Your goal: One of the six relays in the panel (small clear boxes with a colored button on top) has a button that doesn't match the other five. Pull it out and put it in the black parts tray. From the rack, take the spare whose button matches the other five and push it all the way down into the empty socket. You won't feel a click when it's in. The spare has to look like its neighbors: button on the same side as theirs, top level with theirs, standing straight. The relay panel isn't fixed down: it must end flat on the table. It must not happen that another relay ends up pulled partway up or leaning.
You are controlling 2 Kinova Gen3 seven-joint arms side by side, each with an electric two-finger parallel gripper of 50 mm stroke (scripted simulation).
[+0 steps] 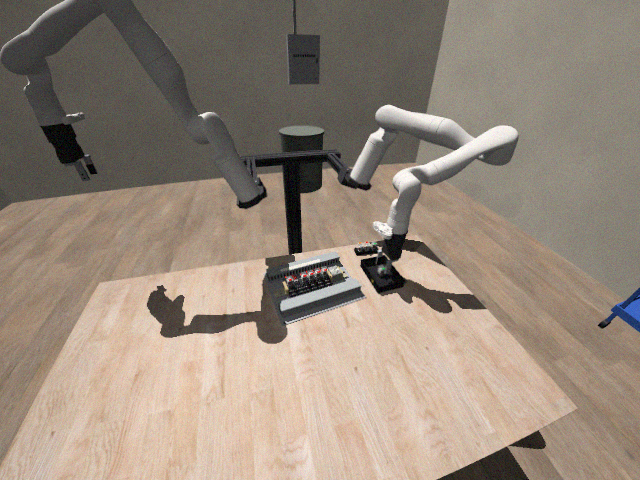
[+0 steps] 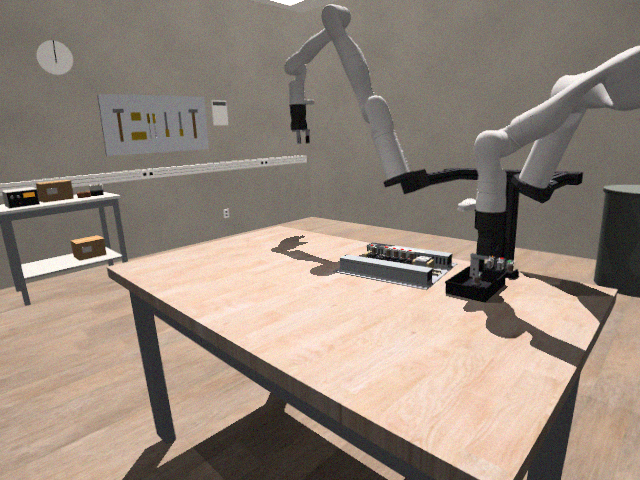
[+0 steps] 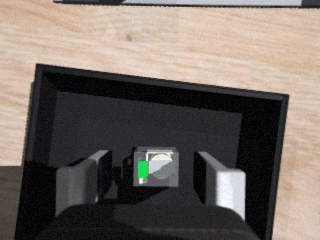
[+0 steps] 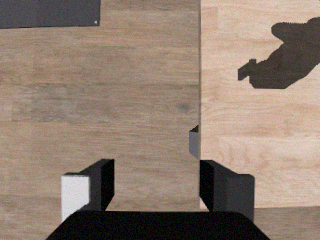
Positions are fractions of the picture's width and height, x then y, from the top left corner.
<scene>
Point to a black parts tray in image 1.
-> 0.60,0.59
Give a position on a relay panel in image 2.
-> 0.67,0.56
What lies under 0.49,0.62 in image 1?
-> A relay panel.
</scene>
